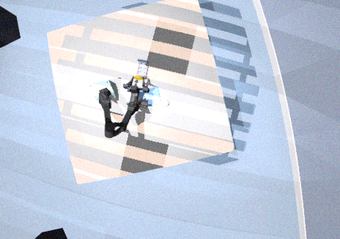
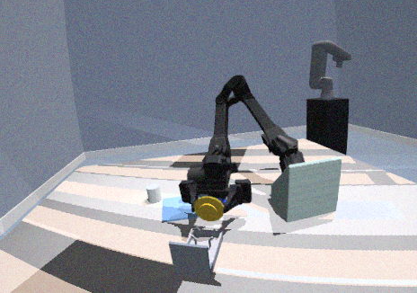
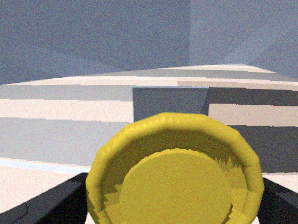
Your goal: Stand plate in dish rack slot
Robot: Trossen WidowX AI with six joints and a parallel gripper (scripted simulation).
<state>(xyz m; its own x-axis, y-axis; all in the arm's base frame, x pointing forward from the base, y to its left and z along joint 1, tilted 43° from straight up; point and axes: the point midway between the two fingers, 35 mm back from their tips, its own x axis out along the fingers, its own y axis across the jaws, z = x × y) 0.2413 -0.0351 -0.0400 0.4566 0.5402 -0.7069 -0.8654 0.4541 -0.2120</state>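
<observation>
Right now the grey dish rack is 6 cm to the left of my gripper tip, 5 cm below it and 4 cm ahead of it. The rest, counted from my gripper tip: blue spoon 15 cm to the right, 8 cm behind, 7 cm below; blue mat 16 cm to the right, 7 cm below, 3 cm ahead; yellow plate 1 cm to the right.
</observation>
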